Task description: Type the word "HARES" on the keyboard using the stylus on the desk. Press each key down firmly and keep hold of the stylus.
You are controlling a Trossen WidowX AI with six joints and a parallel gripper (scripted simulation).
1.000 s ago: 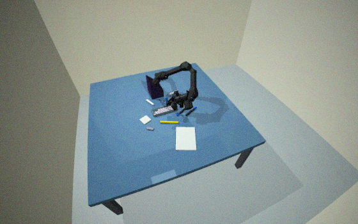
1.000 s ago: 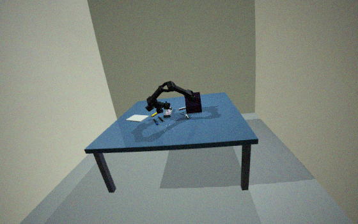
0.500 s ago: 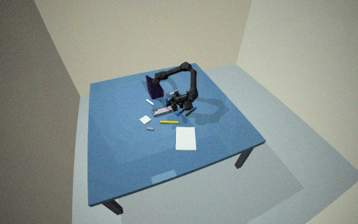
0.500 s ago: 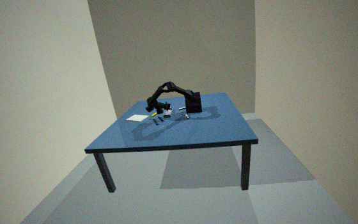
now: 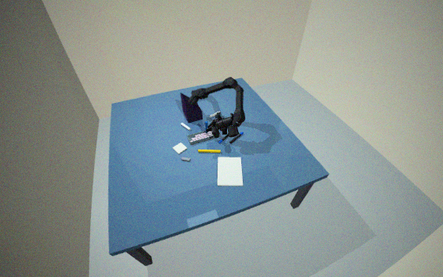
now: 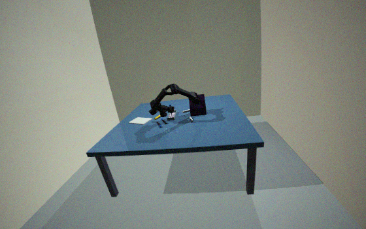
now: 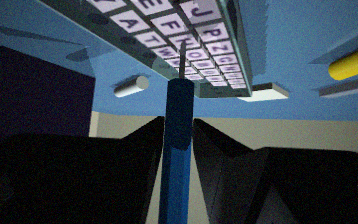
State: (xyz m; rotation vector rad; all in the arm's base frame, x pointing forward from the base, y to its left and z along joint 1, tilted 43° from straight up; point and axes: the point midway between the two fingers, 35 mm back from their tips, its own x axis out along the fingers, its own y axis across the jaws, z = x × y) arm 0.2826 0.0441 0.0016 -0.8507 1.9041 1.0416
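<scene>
My gripper tip is 30 mm short of the small white block, 210 mm to the left of it and 70 mm above it. Also, from my gripper tip: yellow marker 140 mm ahead, 50 mm to the right, 60 mm below; then blue stylus 10 mm below; then small grey piece 130 mm ahead, 210 mm to the right, 70 mm below.
</scene>
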